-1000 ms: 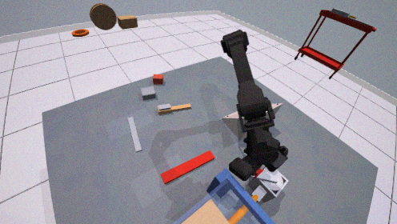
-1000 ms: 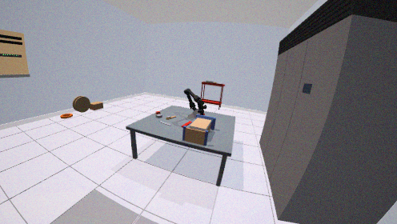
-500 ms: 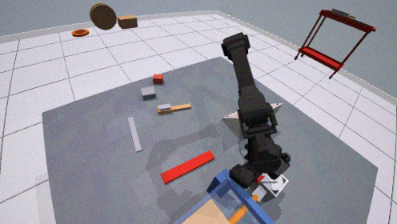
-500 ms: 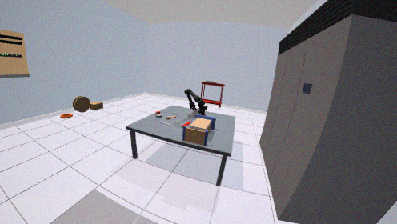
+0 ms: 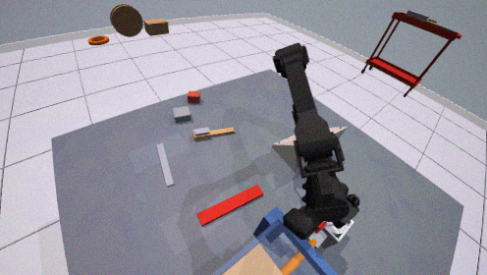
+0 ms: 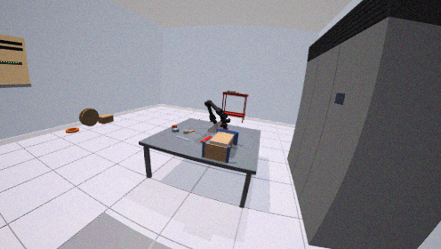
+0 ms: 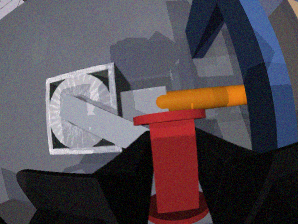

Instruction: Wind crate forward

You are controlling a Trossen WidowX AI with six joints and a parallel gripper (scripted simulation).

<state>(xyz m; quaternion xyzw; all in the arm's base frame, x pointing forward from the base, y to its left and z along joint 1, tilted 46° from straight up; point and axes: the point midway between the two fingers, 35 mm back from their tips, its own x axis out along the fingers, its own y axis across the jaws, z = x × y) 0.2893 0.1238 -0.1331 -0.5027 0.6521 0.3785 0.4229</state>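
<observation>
My gripper tip is 3 cm past the winch handle and 3 cm above it. Round my gripper tip: red knob 2 cm to the right; hand winch 10 cm below, 10 cm behind, 3 cm to the left; blue frame 7 cm ahead, 3 cm below, 2 cm to the left.
</observation>
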